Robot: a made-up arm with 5 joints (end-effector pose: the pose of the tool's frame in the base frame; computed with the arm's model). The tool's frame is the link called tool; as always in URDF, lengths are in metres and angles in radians. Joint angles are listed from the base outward.
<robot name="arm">
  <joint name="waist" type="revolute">
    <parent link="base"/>
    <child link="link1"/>
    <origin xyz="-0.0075 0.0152 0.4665"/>
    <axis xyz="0 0 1"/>
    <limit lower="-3.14" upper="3.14" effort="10" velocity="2.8"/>
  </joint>
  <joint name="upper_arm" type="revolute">
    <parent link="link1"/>
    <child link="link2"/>
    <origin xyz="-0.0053 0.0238 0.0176"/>
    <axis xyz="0 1 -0.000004"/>
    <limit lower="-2" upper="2.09" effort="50" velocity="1.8"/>
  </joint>
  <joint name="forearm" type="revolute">
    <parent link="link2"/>
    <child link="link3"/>
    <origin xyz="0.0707 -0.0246 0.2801"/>
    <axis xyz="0 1 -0.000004"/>
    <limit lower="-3.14" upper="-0.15" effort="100" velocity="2.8"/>
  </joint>
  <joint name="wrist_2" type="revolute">
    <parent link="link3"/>
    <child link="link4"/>
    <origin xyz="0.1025 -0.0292 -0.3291"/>
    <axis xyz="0 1 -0.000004"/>
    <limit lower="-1.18" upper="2.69" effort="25" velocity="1.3"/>
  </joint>
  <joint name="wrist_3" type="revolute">
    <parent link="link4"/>
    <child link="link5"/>
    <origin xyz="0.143 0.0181 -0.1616"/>
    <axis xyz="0 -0.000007 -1"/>
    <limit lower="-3.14" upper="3.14" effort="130" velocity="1"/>
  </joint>
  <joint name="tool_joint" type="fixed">
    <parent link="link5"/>
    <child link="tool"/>
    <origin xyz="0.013 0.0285 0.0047" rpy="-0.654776 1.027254 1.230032"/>
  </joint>
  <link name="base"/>
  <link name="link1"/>
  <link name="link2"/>
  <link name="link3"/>
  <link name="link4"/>
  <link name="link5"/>
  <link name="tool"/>
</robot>
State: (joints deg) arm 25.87 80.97 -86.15 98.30 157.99
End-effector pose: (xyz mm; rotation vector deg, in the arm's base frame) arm 236.2 85.3 6.9 -70.79 128.71 -59.33
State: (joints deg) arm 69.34 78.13 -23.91 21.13 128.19
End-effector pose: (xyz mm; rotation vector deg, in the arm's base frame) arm 17.1 -32.2 5.0 -98.52 96.90 1.82
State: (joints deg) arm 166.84 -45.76 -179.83 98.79 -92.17
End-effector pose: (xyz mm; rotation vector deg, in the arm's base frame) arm 388.0 -77.3 1072.5 -8.38 -170.31 -35.97
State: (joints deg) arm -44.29 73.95 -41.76 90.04 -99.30
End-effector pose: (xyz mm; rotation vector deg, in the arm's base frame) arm -8.6 11.2 148.8 54.54 -50.74 99.30
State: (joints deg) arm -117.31 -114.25 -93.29 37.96 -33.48
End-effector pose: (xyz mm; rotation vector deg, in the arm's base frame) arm 303.2 575.3 857.2 108.96 -71.53 48.98
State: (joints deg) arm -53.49 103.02 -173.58 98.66 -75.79
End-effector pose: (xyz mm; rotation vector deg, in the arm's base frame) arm 371.6 -484.0 145.0 -44.30 5.81 107.44
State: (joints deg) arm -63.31 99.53 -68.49 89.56 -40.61
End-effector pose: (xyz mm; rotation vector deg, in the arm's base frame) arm -3.0 46.7 -2.6 67.65 7.08 87.94
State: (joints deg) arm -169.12 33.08 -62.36 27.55 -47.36
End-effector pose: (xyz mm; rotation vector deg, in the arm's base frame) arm -586.3 -113.3 290.4 -6.95 67.75 -26.41
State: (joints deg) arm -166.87 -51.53 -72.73 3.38 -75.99
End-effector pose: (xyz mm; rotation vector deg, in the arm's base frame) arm -110.5 -16.6 1165.9 44.09 -167.72 -11.85
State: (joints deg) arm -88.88 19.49 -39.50 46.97 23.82
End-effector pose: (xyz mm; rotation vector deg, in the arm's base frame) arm 10.0 -425.5 235.1 12.28 68.10 -2.49
